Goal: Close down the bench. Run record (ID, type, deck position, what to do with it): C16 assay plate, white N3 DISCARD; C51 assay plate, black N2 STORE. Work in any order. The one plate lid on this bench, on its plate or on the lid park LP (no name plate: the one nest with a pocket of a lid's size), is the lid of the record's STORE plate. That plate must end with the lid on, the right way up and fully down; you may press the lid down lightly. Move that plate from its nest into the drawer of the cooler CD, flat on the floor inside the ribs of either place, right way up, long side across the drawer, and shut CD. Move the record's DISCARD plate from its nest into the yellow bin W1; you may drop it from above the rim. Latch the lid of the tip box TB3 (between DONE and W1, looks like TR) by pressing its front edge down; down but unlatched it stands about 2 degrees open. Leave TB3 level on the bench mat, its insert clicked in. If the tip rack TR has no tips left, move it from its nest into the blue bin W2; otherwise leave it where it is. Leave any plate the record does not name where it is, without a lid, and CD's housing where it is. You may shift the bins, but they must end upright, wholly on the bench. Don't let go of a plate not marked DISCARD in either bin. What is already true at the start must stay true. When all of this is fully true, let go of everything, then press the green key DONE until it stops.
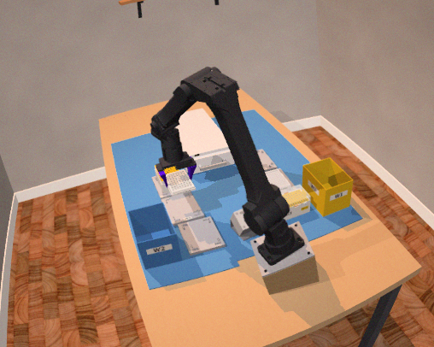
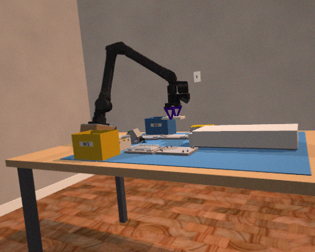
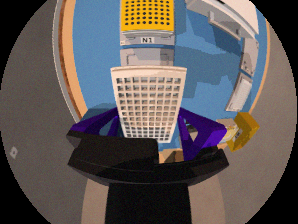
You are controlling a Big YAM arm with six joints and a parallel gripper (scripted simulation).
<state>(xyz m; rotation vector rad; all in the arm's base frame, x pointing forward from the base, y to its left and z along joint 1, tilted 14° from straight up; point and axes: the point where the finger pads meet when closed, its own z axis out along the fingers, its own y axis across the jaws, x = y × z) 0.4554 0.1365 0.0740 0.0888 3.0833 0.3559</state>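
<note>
My gripper is now 34 cm to the left of the tip box lid, 20 cm past it and 7 cm above it. The rest, counted from my hand: tip rack TR: 17 cm ahead, 7 cm below, 1 cm to the right; name plate N1: 12 cm below, 11 cm ahead; white assay plate: right at my hand.
</note>
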